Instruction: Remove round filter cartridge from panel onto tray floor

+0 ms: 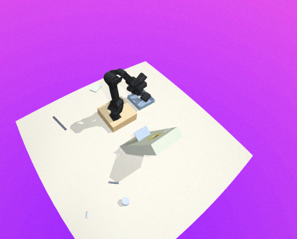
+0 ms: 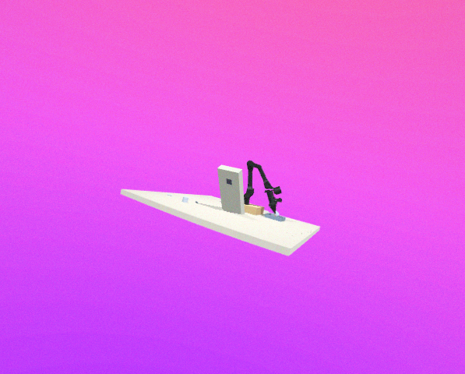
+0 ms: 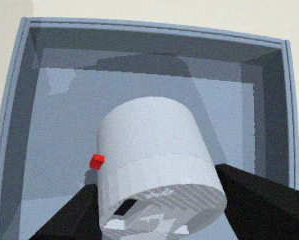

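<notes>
My gripper tip is right at the round filter cartridge. Also, from my gripper tip: blue tray: 40 mm below; short bar: 470 mm ahead, 510 mm to the right, 40 mm below; grey service panel: 410 mm ahead, 240 mm to the right, 130 mm above.
</notes>
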